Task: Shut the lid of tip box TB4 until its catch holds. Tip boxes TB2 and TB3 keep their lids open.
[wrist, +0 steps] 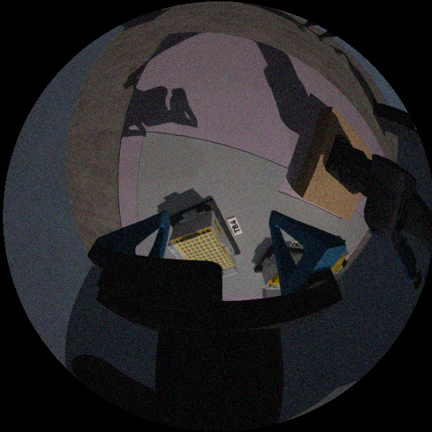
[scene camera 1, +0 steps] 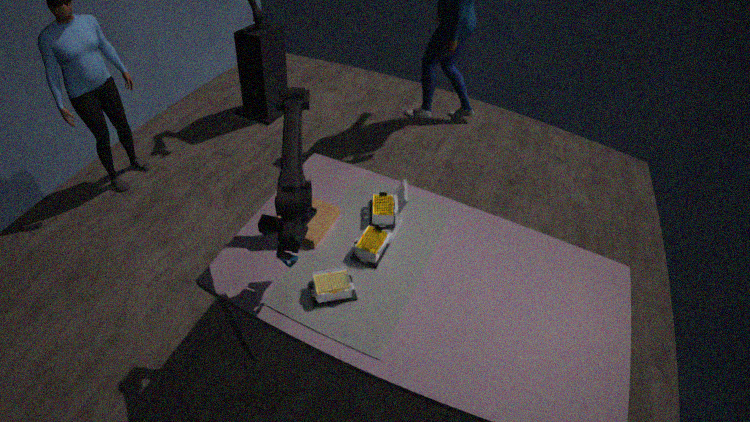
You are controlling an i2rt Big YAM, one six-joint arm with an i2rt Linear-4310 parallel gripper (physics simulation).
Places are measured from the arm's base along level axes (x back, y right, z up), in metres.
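Pixels of known places: gripper, fingertip midpoint: (scene camera 1: 293, 255).
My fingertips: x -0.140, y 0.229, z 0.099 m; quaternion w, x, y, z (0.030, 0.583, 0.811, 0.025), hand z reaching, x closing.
Observation:
Ahead of a thing's pixels: the offset from my fingertips to its top centre. "*": to the spot under its first point. Level surfaces: height alone.
Tip box TB4 {dx -0.130, dy -0.028, dz -0.061 m} (scene camera 1: 333, 283) (wrist: 202, 247) stands nearest the table's front edge in the scene view, its pale clear lid lying down over the yellow rack. Whether its catch holds cannot be told. Its TB4 label (wrist: 234, 226) lies beside it. A middle tip box {dx -0.166, dy -0.259, dz -0.063 m} (scene camera 1: 372, 240) and a far tip box {dx -0.117, dy -0.445, dz -0.063 m} (scene camera 1: 383, 208) show bright yellow racks; the far one's clear lid {* dx -0.189, dy -0.470, dz +0.007 m} (scene camera 1: 404, 191) stands up. A TB2 label (wrist: 297, 244) shows near the right finger in the wrist view. My gripper (scene camera 1: 288, 258) (wrist: 219, 215) is open and empty, above the table to the left of the boxes in the scene view.
An orange-brown block (scene camera 1: 324, 219) (wrist: 325, 195) stands beside the arm. The boxes stand on a grey mat {dz -0.137 m} (scene camera 1: 367, 320) (wrist: 210, 170) on the pink table {dz -0.140 m} (scene camera 1: 524, 293) (wrist: 215, 75). Two people and a dark pedestal (scene camera 1: 256, 73) stand beyond the table.

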